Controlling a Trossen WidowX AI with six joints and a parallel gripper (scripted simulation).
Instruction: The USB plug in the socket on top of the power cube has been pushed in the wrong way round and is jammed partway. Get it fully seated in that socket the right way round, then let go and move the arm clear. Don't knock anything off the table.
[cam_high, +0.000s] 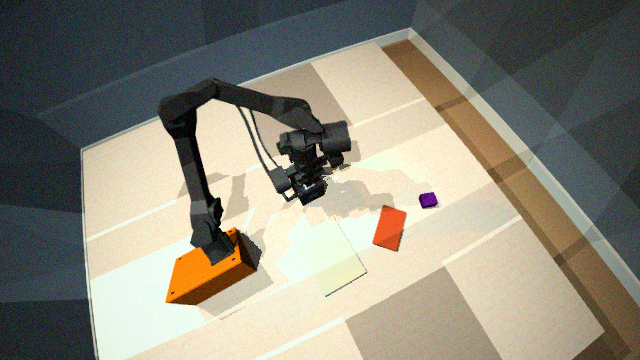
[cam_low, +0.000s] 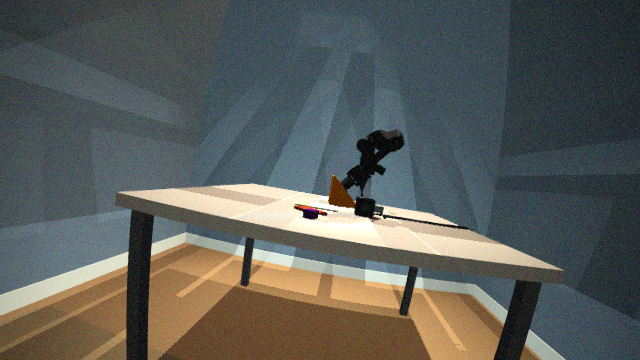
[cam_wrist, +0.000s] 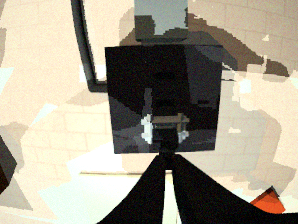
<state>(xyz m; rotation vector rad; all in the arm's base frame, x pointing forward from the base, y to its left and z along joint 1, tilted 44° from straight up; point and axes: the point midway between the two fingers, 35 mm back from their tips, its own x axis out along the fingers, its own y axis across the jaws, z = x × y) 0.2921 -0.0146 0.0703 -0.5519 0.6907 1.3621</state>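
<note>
The dark USB plug is 20 mm below my gripper tip. The rest, counted from my gripper tip: small purple cube 280 mm ahead, 220 mm to the right, 90 mm below; then pale sheet 60 mm behind, 180 mm to the right, 100 mm below; then red-orange flat block 130 mm ahead, 220 mm to the right, 100 mm below.
</note>
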